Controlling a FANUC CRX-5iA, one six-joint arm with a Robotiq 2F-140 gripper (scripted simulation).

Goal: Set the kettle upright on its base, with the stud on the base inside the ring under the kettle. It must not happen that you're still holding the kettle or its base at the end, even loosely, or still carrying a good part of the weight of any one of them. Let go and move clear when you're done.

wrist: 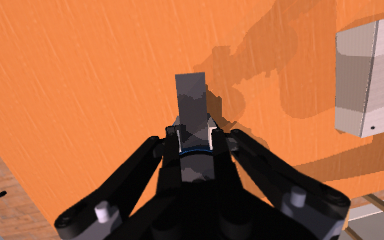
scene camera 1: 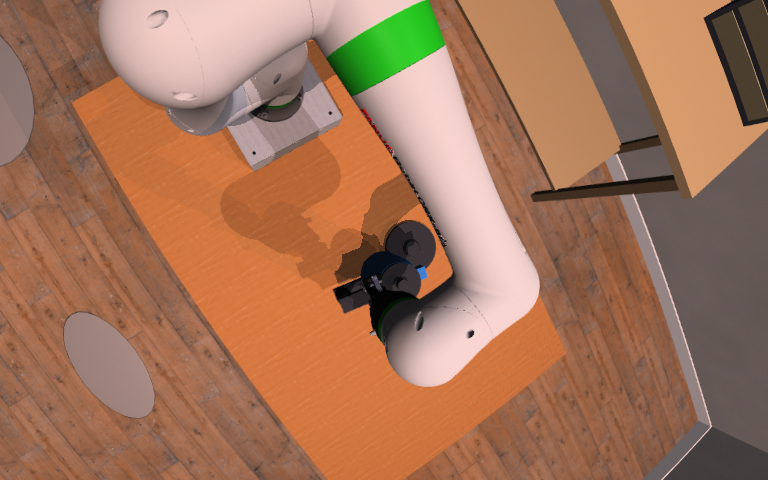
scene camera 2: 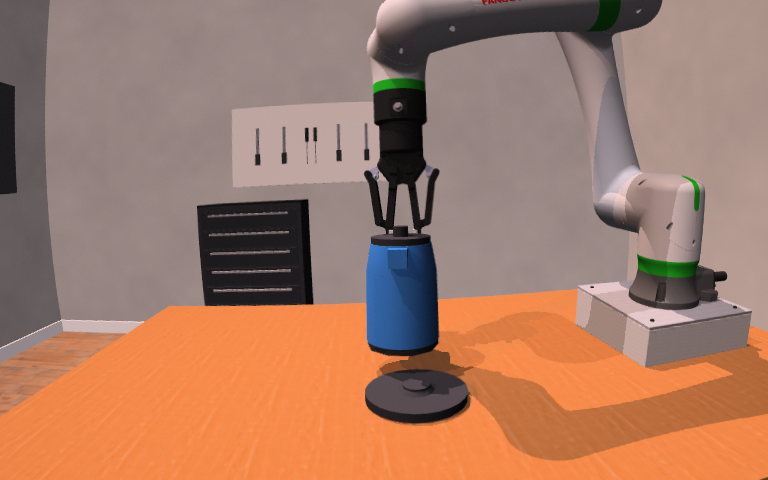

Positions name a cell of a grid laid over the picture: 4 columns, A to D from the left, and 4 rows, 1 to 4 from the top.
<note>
In view: my gripper (wrist: C3), a dark round base (scene camera 2: C4) and a blue kettle (scene camera 2: C3).
The dark round base shows as well in scene camera 1 (scene camera 1: C3). The blue kettle is seen too in the wrist view (wrist: C3) and in scene camera 1 (scene camera 1: C3).
</note>
